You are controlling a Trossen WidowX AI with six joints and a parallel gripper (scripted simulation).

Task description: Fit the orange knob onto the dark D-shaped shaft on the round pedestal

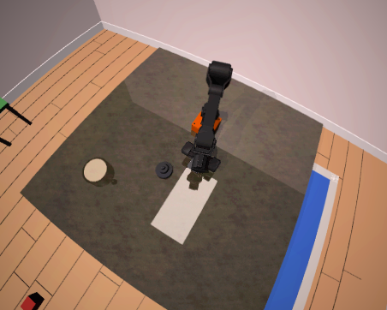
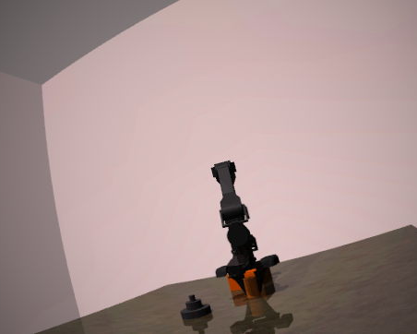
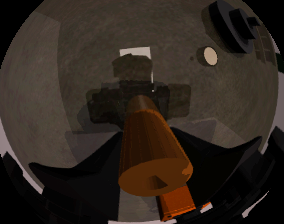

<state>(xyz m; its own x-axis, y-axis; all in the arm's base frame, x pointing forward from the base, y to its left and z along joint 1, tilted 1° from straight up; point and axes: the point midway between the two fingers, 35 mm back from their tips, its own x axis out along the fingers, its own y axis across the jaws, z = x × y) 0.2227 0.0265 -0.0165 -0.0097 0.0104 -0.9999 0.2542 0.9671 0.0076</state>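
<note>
My gripper tip is 16 cm to the left of the dark round pedestal, 10 cm short of it and 2 cm below it. From my gripper tip the other things lie so: orange knob: 2 cm above.
</note>
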